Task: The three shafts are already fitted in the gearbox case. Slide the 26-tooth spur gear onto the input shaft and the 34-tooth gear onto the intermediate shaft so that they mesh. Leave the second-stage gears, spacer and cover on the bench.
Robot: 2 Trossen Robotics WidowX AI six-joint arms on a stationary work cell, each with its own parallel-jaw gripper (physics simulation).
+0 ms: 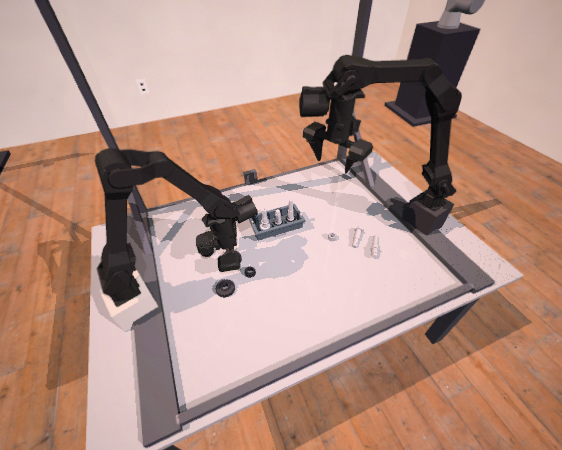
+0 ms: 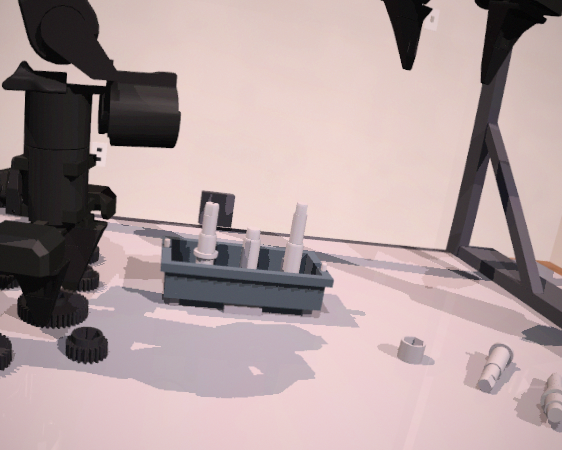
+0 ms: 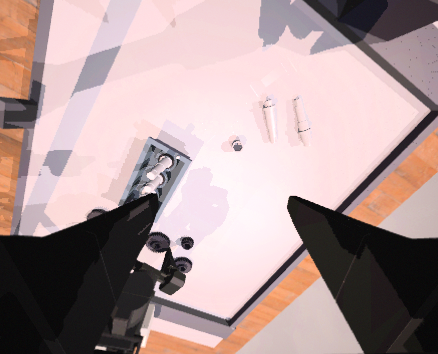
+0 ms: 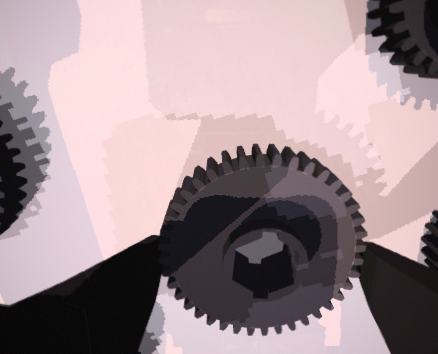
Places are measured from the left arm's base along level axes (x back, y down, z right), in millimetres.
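Where they show: left gripper, fingertip midpoint: [image 1: 332, 166] [image 2: 443, 76] [image 3: 224, 200]; right gripper, fingertip midpoint: [image 2: 56, 308] [image 3: 158, 241] [image 4: 259, 250]; left arm's base, link origin: [image 1: 431, 202]; right arm's base, link origin: [image 1: 124, 292].
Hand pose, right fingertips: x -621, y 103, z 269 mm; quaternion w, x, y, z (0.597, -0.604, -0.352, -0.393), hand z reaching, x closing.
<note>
Each offset is from my right fingertips to the top centre of the thing. "spot": to the spot under its first point.
The grey gearbox case @(dy -54, dx +199, dz +29 mm) [image 1: 278, 229] [image 2: 240, 291] stands on the bench with three upright white shafts, the left one @(dy -100, dx +158, dz +40 mm) [image 2: 207, 235], the short middle one @(dy -78, dx +204, dz +27 mm) [image 2: 251, 247] and the right one @(dy -112, dx +250, dz +15 mm) [image 2: 295, 245]; they carry no gear. My right gripper [image 1: 226, 264] [image 4: 259, 250] is shut on a large black gear @(dy -14, dx -3, dz +1 mm) [image 2: 52, 310] [image 4: 200, 290], gripped across its toothed rim; the gear is at or just above the bench. I cannot tell its tooth count. A small black gear @(dy -14, dx +19, dz -79 mm) [image 1: 249, 271] [image 2: 86, 346] and a larger one @(dy -14, dx -71, dz -84 mm) [image 1: 225, 288] lie nearby. My left gripper [image 1: 333, 166] [image 2: 446, 76] [image 3: 224, 200] is open and empty, high above the bench.
A grey ring spacer @(dy -14, dx +321, dz -126 mm) [image 1: 333, 236] [image 2: 412, 351] lies right of the case. Two white stepped parts @(spot: dy -13, dx +382, dz -185 mm) [image 1: 357, 237] @(spot: dy -20, dx +391, dz -249 mm) [image 1: 374, 246] lie farther right. Another gear @(dy -14, dx +31, dz +73 mm) [image 2: 87, 280] lies behind the right gripper. A dark block [image 1: 250, 176] [image 2: 217, 207] stands at the bench's far edge.
</note>
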